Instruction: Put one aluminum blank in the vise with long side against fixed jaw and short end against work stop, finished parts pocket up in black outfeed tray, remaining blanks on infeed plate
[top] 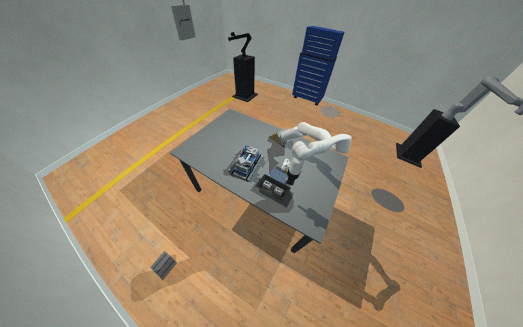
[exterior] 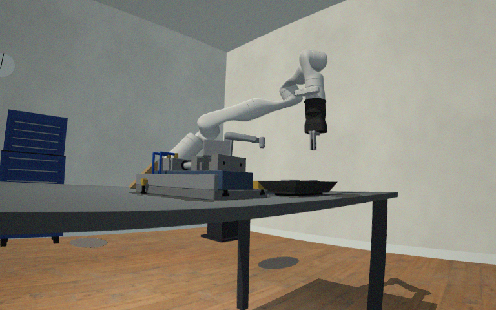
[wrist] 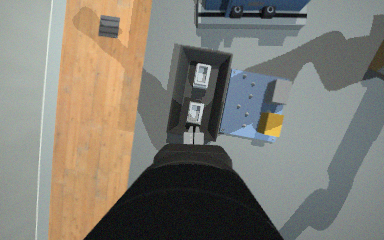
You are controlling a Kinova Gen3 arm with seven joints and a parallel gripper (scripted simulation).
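Right now my hand is 40 cm to the left of the gray blank, 5 cm above it and 4 cm past it. Also, from my hand: yellow brass blank 21 cm behind, 14 cm below, 3 cm to the right.
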